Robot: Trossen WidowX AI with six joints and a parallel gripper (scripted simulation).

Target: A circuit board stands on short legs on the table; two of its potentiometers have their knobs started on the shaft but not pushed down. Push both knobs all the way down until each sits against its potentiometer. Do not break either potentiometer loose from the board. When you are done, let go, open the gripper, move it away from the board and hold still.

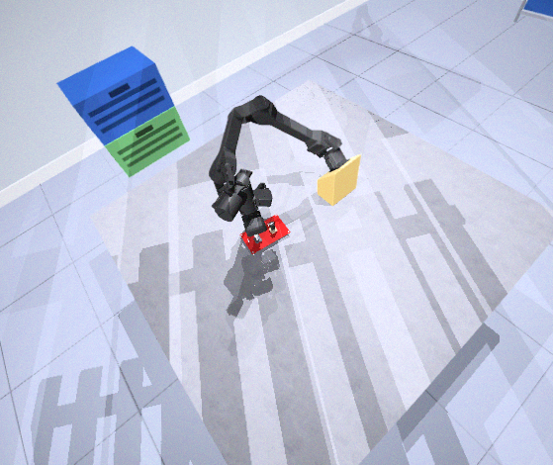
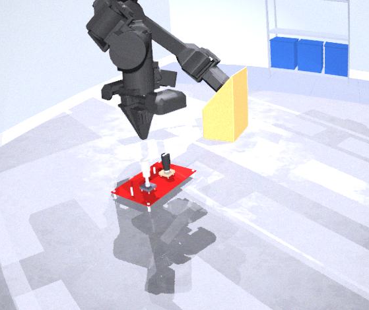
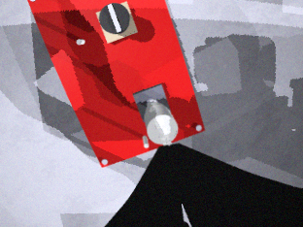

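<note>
The potentiometer is 60 mm behind my gripper tip, 10 mm to the left of it and 80 mm below it.
</note>
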